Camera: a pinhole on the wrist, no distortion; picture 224 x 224 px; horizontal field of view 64.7 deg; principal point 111.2 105.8 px. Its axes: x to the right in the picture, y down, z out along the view. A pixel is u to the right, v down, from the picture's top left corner.
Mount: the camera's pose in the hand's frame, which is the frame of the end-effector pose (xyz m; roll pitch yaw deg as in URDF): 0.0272 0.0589 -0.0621 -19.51 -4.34 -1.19
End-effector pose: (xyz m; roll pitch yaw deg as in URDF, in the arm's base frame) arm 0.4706 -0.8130 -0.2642 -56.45 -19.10 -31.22
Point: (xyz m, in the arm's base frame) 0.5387 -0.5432 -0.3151
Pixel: 50.7 108.0
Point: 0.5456 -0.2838 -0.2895
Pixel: 46.0 102.3
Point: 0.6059 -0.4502 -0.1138
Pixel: 106.9 48.2
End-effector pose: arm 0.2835 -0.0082 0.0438 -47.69 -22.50 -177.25
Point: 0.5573 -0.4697 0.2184
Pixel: 66.3 64.2
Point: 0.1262 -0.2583 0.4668
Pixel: outside the picture
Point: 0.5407 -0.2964 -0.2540
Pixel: outside the picture
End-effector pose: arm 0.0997 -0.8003 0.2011 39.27 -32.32 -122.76
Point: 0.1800 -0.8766 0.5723
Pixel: outside the picture
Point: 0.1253 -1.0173 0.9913
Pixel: outside the picture
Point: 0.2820 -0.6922 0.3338
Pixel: 23.6 171.6
